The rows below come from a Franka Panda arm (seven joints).
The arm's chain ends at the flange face. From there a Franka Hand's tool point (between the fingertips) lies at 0.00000 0.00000 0.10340 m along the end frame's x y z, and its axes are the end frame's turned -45 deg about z.
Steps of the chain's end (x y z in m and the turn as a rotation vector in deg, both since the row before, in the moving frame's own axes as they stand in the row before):
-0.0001 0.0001 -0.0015 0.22 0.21 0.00
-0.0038 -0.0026 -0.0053 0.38 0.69 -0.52
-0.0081 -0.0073 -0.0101 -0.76 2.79 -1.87
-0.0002 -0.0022 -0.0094 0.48 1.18 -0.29
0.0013 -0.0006 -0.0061 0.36 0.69 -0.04
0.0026 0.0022 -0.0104 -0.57 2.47 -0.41
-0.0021 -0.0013 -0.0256 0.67 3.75 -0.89
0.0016 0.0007 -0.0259 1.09 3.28 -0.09
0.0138 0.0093 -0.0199 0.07 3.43 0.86
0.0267 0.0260 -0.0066 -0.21 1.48 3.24
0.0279 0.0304 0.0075 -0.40 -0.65 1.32
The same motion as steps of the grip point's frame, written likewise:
0.0004 0.0000 -0.0015 0.01 0.30 0.00
0.0005 -0.0041 -0.0053 -0.22 0.76 -0.52
0.0021 -0.0064 -0.0102 -2.51 1.44 -1.87
0.0035 -0.0008 -0.0094 -0.49 1.17 -0.29
0.0027 0.0009 -0.0061 -0.23 0.74 -0.04
0.0027 0.0073 -0.0105 -2.15 1.34 -0.41
0.0051 0.0015 -0.0258 -2.18 3.13 -0.89
0.0062 0.0044 -0.0261 -1.55 3.09 -0.09
0.0076 0.0207 -0.0201 -2.38 2.47 0.86
0.0021 0.0395 -0.0066 -1.20 0.90 3.24
-0.0031 0.0409 0.0075 0.18 -0.74 1.32

